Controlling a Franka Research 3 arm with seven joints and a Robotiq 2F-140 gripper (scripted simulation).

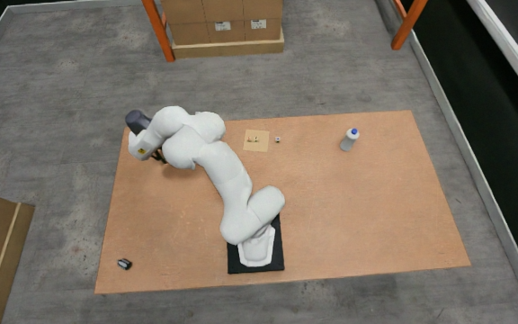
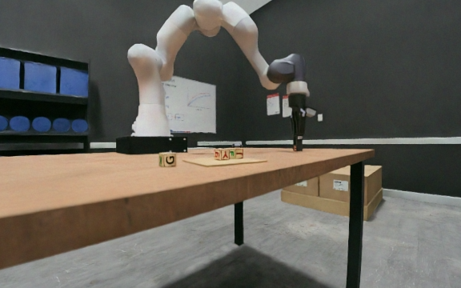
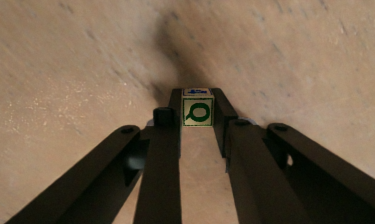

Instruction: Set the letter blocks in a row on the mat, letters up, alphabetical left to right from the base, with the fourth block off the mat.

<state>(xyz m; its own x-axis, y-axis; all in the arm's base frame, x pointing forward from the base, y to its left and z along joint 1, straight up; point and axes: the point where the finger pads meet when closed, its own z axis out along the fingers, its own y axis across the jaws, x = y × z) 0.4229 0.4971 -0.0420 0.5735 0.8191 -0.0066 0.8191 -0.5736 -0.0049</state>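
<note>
Now: the pale yellow mat 510 mm to the right of my hand, 110 mm ahead of it and 30 mm below it. Round my hand: block (20 mm below); then white bottle (1030 mm to the right, 60 mm ahead, 50 mm above); then black object (550 mm behind, 130 mm to the left, 20 mm below).
</note>
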